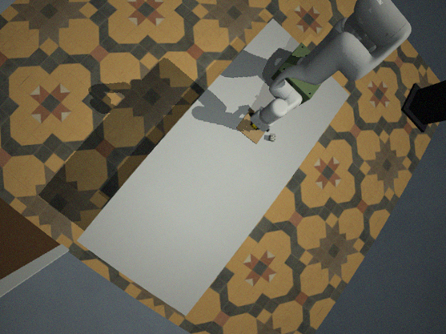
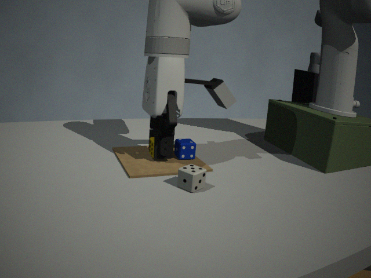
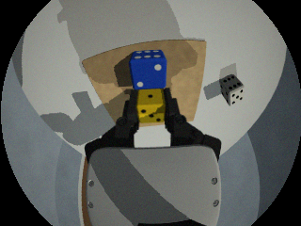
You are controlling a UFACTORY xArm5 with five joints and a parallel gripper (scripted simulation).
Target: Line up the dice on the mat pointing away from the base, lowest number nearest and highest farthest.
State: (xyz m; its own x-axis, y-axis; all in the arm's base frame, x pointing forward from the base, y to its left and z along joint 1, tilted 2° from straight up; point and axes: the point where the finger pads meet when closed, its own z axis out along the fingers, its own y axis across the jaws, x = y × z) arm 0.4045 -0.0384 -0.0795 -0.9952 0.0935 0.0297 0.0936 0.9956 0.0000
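Right now my hand is 10 mm above the yellow die. Round my hand: white die: 120 mm to the left, 20 mm below; then blue die: 40 mm behind, 10 mm below; then tan mat: 30 mm below.
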